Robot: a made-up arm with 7 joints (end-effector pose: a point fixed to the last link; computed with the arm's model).
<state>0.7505 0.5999 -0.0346 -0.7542 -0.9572 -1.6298 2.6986</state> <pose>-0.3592 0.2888 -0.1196 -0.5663 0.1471 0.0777</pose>
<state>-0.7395 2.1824 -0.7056 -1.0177 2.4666 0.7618 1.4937</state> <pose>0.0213 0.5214 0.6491 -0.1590 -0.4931 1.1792</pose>
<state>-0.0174 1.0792 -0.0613 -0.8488 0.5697 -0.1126 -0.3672</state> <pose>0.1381 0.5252 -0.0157 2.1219 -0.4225 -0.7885</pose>
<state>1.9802 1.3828 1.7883 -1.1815 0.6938 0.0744 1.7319</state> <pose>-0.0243 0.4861 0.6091 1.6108 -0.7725 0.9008</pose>
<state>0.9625 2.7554 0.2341 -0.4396 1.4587 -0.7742 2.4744</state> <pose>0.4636 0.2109 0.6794 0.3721 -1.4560 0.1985</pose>
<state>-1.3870 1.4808 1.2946 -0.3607 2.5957 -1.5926 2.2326</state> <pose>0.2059 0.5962 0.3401 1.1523 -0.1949 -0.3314</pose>
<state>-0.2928 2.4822 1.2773 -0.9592 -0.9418 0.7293 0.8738</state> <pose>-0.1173 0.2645 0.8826 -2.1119 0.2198 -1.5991</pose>
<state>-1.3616 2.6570 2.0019 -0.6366 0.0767 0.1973 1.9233</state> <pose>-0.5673 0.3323 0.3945 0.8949 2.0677 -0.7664</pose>
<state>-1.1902 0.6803 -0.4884 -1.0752 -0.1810 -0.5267 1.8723</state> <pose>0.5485 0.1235 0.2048 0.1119 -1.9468 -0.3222</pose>
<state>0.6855 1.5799 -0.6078 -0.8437 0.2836 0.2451 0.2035</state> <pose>-0.1227 0.6026 0.1874 1.5331 0.8271 -1.7287</pose>
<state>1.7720 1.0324 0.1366 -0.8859 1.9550 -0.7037 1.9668</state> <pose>-0.4084 0.4452 0.4545 1.1837 -0.5242 2.0607</pose>
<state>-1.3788 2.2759 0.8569 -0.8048 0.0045 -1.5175 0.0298</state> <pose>-0.2857 0.4340 0.5618 -1.0961 0.2205 -0.6334</pose>
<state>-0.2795 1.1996 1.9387 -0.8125 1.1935 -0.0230 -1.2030</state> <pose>-0.0419 0.6405 0.1800 1.9413 -0.2422 1.7023</pose>
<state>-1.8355 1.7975 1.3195 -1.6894 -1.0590 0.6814 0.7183</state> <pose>-0.1849 0.5203 0.4479 -0.5968 0.1859 -2.8835</pose>
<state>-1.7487 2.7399 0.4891 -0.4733 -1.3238 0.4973 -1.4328</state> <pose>-0.5323 0.4303 0.3134 0.8984 1.9483 -0.2736</pose>
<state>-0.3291 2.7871 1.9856 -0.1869 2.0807 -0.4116 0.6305</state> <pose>-0.3097 0.2300 0.8325 1.3069 2.5784 -1.0739</pose>
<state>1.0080 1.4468 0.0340 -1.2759 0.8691 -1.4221 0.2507</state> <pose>-0.0881 0.5021 0.2331 1.6661 -1.5720 -0.4305</pose>
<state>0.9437 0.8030 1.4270 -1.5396 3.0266 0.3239 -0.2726</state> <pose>-0.3616 0.4780 0.2838 0.4999 -1.4362 1.2574</pose>
